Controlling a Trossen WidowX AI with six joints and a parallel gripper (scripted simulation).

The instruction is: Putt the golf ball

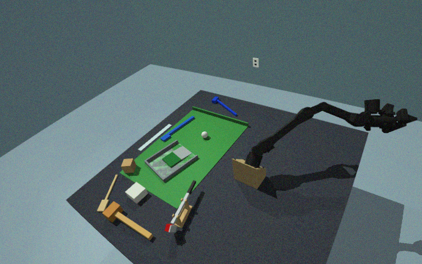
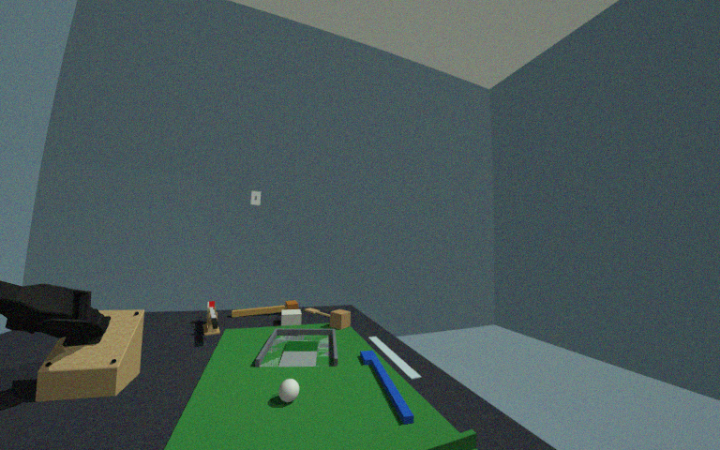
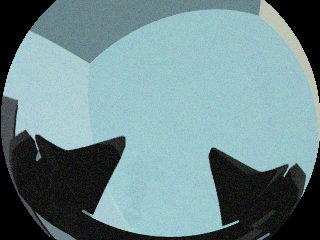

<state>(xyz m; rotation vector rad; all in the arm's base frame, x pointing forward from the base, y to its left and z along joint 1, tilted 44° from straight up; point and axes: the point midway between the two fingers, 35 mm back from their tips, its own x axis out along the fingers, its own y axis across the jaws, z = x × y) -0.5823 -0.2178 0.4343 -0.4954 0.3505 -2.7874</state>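
The white golf ball lies 1050 mm ahead of my gripper tip, 300 mm to the left of it and 220 mm below it. Round my gripper tip: white strip (1380 mm ahead, 440 mm to the left, 250 mm below); then red putter (820 mm ahead, 810 mm to the left, 190 mm below); then white block (1120 mm ahead, 850 mm to the left, 220 mm below).
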